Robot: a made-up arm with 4 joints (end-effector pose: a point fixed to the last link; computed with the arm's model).
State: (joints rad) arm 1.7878 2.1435 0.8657 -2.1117
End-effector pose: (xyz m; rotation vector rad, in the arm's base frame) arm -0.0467 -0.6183 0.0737 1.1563 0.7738 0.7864
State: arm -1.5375 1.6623 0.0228 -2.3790
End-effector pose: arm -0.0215 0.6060 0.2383 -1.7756 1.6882 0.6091
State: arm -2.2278 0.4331 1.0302 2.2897
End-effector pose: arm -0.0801 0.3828 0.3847 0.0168 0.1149 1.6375
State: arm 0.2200 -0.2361 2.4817 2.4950
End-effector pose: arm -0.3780 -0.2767 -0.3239 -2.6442 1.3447 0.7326
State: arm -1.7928 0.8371 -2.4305 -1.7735
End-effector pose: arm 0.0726 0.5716 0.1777 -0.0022 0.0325 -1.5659
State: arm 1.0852 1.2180 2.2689 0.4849
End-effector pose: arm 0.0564 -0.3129 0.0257 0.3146 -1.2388 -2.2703
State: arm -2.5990 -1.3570 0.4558 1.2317
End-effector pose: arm -0.3868 0.3339 0.3140 -2.3678 -1.4715 -1.2390
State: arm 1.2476 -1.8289 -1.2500 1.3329
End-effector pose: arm -0.6535 -0.3457 0.0608 1.2434 -1.1312 -1.6565
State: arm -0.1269 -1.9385 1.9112 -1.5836
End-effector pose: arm -0.5975 0.1569 -0.4158 0.0776 -1.5794 -0.1217
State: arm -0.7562 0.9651 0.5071 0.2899
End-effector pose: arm -0.0155 0.1577 -0.1834 0.3996 -0.3225 1.4536
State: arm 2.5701 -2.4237 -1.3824 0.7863
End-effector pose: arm -0.5580 -0.3089 0.3001 1.0581 -2.3616 -0.3415
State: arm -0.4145 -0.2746 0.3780 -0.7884
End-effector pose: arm -0.3450 -0.0417 -0.3859 0.4331 -0.7976 -0.0667
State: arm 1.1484 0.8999 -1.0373 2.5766
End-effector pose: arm 0.2092 -0.4914 -0.0177 -0.2580 2.1406 -1.4462
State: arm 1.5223 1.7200 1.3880 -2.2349
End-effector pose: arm 0.0145 -0.5940 0.0100 1.4816 0.6680 0.7514
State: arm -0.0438 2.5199 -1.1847 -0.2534
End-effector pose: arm -0.2080 0.2395 -0.2459 0.2061 -0.2437 1.3235
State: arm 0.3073 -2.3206 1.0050 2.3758
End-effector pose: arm -0.4053 -0.1637 -0.3284 1.3162 1.7639 -0.8637
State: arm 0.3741 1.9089 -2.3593 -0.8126
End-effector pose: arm -0.0722 0.0848 -0.3964 -0.5308 -0.8735 -0.2723
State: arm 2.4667 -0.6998 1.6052 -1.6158
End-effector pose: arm -0.4391 -0.1307 0.7261 -1.1629 0.1690 1.7223
